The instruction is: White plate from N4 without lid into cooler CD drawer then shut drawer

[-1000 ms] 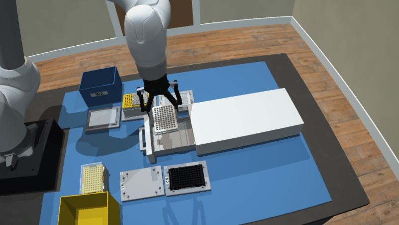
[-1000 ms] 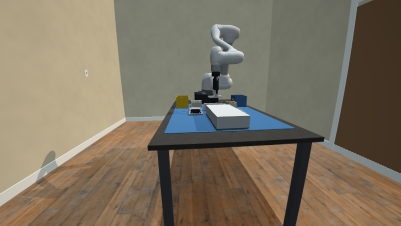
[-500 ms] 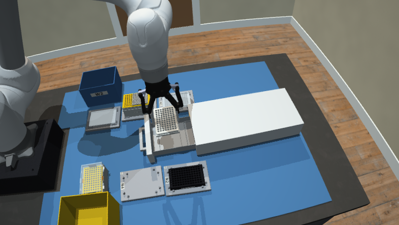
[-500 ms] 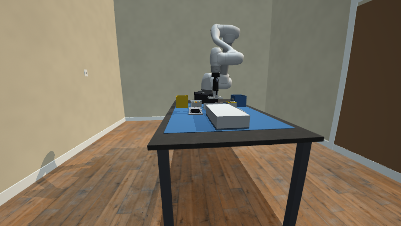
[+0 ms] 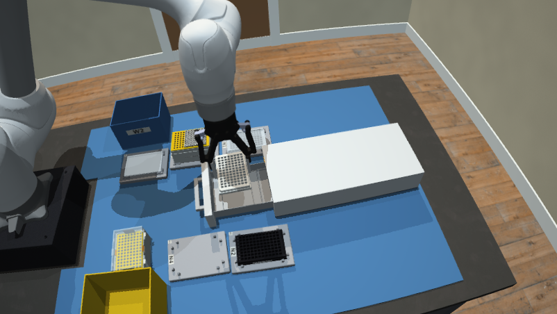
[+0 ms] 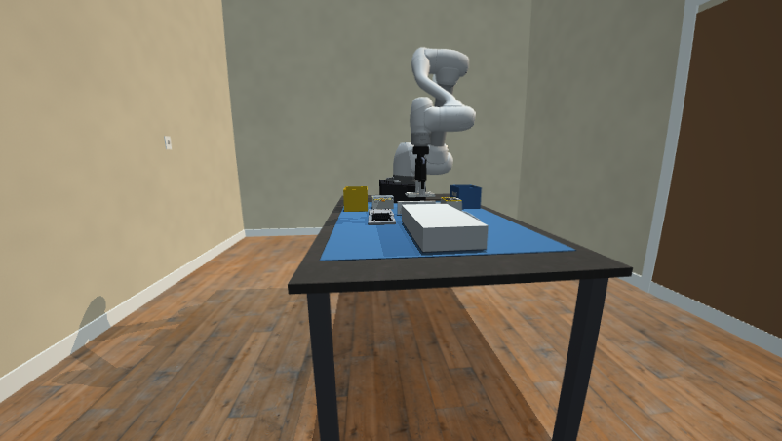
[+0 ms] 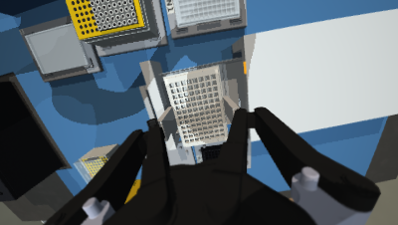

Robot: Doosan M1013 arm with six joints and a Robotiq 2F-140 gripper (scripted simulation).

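The drawer is 30 mm ahead of my hand, 10 mm to the right of it and 110 mm below it. Also, from my hand: white cooler CD: 160 mm ahead, 30 mm to the right, 100 mm below; white plate: 20 mm below; black plate: 10 mm ahead, 190 mm to the right, 120 mm below.
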